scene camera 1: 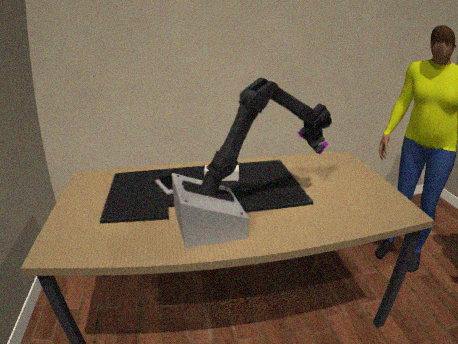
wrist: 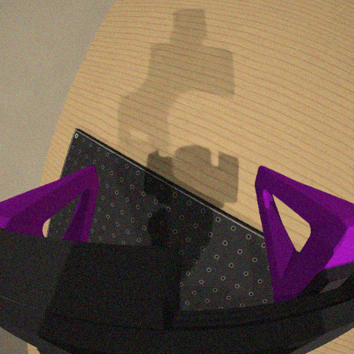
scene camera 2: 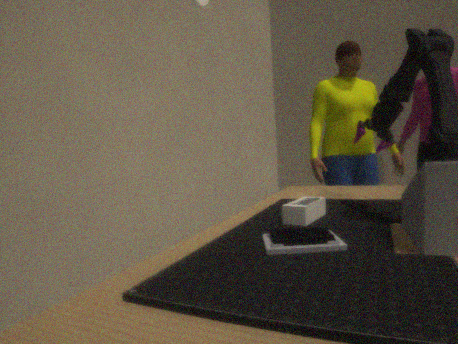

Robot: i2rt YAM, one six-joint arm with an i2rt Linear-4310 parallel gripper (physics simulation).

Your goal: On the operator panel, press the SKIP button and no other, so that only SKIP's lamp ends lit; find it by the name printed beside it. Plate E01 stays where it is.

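Note:
My gripper is open and empty, with its purple fingers wide apart. It is high above the table, near the right end of the black mat in scene camera 1. A white box with a dark patch on top stands on the mat, partly behind the arm in scene camera 1. A flat pale frame with a black thing in it lies near the box. I cannot tell which is the operator panel. Button names, lamps and the plate label E01 cannot be made out.
The black mat with small holes lies on the wooden table. The arm's grey base stands at its front. A wall runs behind the table. A person in yellow stands beyond the table's end.

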